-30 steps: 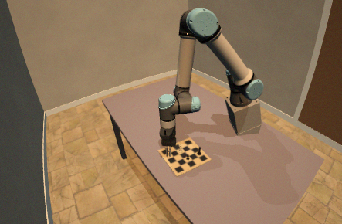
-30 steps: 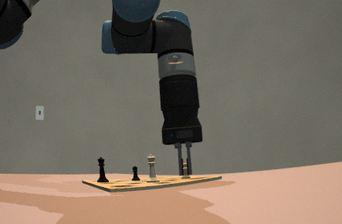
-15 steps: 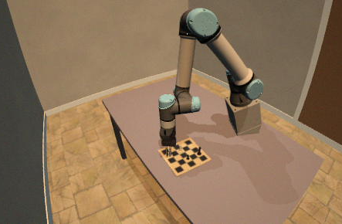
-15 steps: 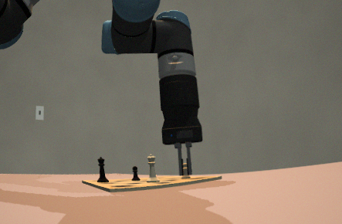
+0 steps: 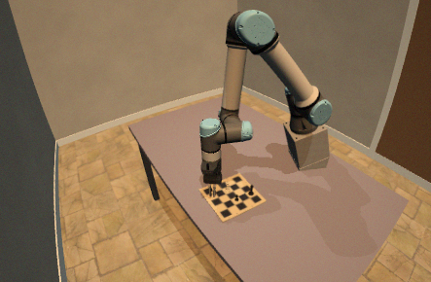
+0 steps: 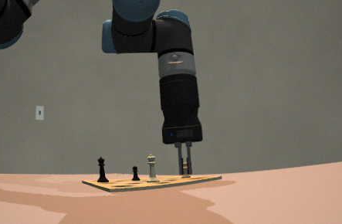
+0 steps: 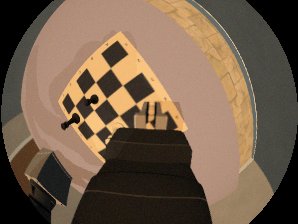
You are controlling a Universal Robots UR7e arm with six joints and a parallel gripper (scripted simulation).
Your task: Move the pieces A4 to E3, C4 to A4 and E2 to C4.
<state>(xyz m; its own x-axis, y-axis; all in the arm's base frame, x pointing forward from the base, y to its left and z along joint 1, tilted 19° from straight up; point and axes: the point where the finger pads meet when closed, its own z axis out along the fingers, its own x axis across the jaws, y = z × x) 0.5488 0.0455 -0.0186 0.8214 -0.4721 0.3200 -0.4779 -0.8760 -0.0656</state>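
Now: hand 16 cm past the tall black piece and 6 cm to the right of it. Also, from my hand: chessboard 8 cm behind, 3 cm to the left, 3 cm below; then white pawn 1 cm below; then tall white piece 7 cm behind, 1 cm to the right.
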